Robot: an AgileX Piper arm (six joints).
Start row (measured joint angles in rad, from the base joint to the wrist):
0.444 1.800 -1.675 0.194 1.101 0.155
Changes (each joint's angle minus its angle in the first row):
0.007 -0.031 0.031 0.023 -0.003 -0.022
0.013 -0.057 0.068 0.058 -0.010 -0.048
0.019 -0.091 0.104 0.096 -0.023 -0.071
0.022 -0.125 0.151 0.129 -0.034 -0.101
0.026 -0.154 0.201 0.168 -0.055 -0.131
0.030 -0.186 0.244 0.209 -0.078 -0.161
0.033 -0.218 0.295 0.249 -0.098 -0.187
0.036 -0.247 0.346 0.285 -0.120 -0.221
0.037 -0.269 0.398 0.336 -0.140 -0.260
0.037 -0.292 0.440 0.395 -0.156 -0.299
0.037 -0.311 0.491 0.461 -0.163 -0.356
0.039 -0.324 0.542 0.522 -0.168 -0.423
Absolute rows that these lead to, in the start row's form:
0.451 1.769 -1.644 0.217 1.098 0.133
0.457 1.743 -1.607 0.252 1.091 0.107
0.463 1.709 -1.571 0.290 1.078 0.084
0.466 1.675 -1.524 0.323 1.067 0.054
0.470 1.646 -1.474 0.362 1.046 0.024
0.474 1.614 -1.431 0.403 1.023 -0.006
0.477 1.582 -1.380 0.443 1.003 -0.032
0.480 1.553 -1.329 0.479 0.981 -0.066
0.481 1.531 -1.277 0.530 0.961 -0.105
0.481 1.508 -1.235 0.589 0.945 -0.144
0.481 1.489 -1.184 0.655 0.938 -0.201
0.483 1.476 -1.133 0.716 0.933 -0.268

